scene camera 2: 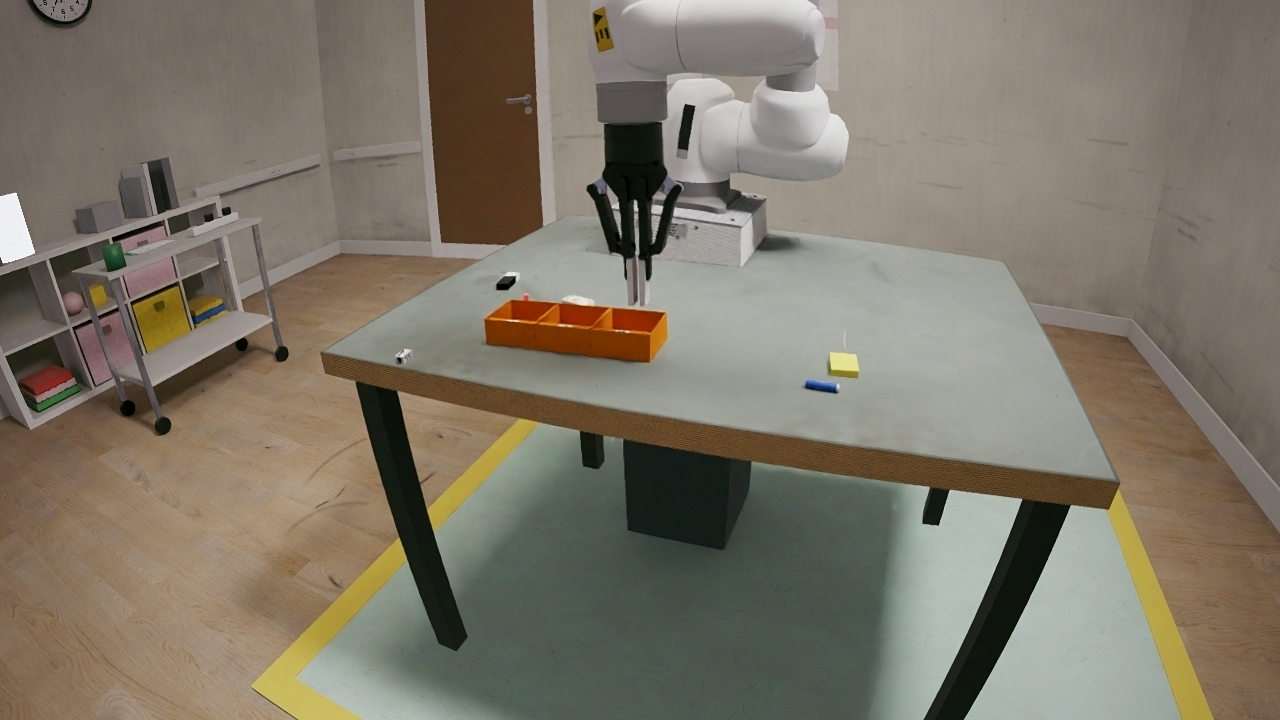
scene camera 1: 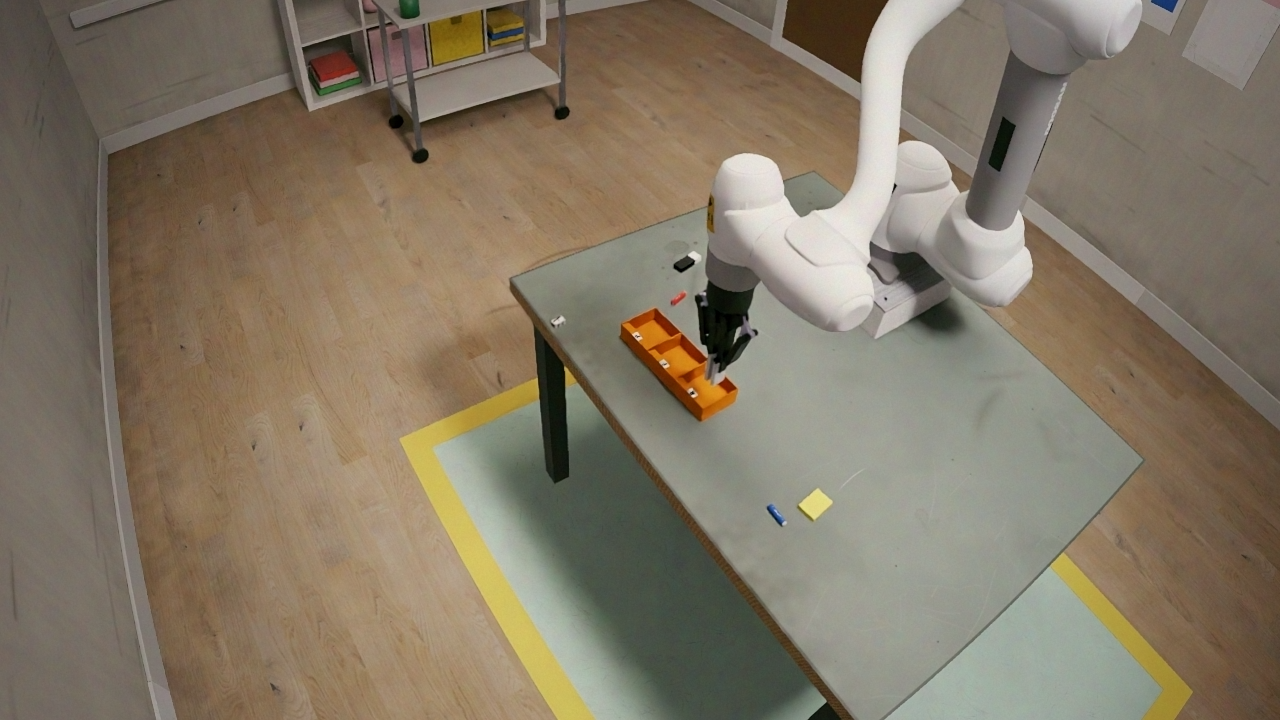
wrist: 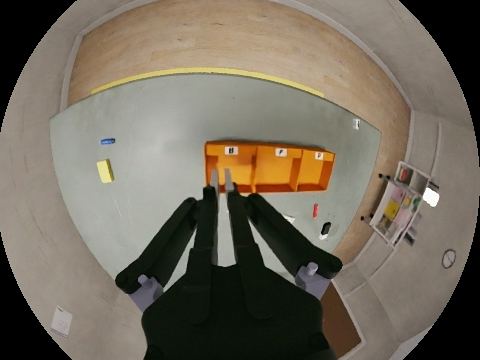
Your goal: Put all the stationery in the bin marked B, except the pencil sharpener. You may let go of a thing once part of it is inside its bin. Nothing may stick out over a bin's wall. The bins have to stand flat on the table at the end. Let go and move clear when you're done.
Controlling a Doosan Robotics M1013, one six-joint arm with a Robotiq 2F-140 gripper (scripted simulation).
Scene:
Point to an orange bin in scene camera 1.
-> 672, 357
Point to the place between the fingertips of my gripper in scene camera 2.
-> At 639, 302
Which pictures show the orange bin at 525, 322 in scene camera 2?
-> Scene camera 2, scene camera 1 and the wrist view: all of them.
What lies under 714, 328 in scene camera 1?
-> My gripper.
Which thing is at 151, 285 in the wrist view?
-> My gripper.

